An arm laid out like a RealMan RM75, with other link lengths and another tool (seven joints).
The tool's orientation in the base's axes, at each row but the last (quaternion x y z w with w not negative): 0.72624 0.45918 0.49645 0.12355; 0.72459 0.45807 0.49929 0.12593; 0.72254 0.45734 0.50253 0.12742; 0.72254 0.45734 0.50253 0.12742; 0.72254 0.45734 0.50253 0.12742; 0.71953 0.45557 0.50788 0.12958; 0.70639 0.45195 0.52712 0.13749; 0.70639 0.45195 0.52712 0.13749; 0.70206 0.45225 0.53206 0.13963; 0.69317 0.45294 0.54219 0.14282; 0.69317 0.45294 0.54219 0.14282
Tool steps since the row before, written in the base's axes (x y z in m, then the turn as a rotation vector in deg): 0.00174 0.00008 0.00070 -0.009 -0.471 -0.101; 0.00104 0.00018 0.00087 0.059 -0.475 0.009; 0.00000 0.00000 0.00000 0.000 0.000 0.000; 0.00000 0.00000 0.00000 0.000 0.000 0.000; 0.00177 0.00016 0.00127 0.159 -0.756 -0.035; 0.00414 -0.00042 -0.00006 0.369 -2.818 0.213; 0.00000 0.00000 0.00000 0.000 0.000 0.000; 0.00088 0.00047 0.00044 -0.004 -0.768 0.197; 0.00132 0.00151 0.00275 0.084 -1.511 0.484; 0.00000 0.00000 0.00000 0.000 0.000 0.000; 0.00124 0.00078 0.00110 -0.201 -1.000 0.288
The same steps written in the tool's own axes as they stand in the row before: 0.00064 0.00135 0.00114 -0.434 0.189 -0.090; 0.00076 0.00102 0.00051 -0.365 0.298 -0.085; 0.00000 0.00000 0.00000 0.000 0.000 0.000; 0.00000 0.00000 0.00000 0.000 0.000 0.000; 0.00104 0.00167 0.00095 -0.606 0.477 -0.058; -0.00008 0.00236 0.00343 -2.062 1.885 -0.561; 0.00000 0.00000 0.00000 0.000 0.000 0.000; 0.00067 0.00047 0.00072 -0.480 0.555 -0.300; 0.00292 0.00167 0.00050 -0.881 1.203 -0.549; 0.00000 0.00000 0.00000 0.000 0.000 0.000; 0.00130 0.00092 0.00091 -0.604 0.652 -0.577
